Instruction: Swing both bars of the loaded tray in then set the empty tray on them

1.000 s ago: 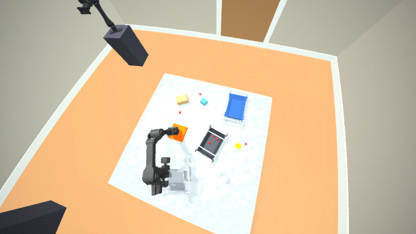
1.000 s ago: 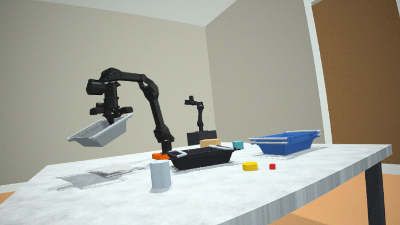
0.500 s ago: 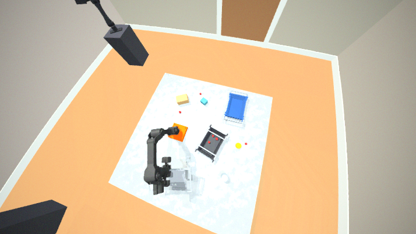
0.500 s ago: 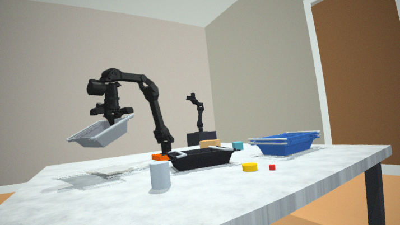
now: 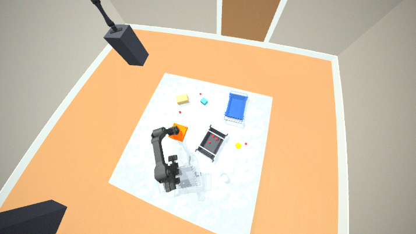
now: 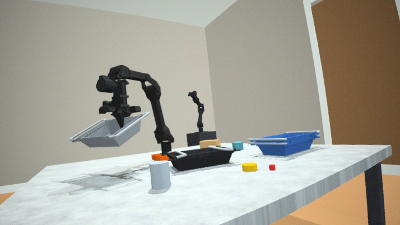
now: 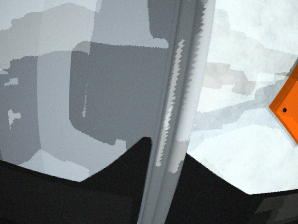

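My gripper tip is 70 mm to the left of the grey tray and 30 mm short of it. The rest, counted from my gripper tip: cyan cube 650 mm to the left, 160 mm below, 50 mm ahead; then grey cylinder 370 mm ahead, 150 mm below, 10 mm to the right; then yellow disc 450 mm ahead, 270 mm to the left, 170 mm below.
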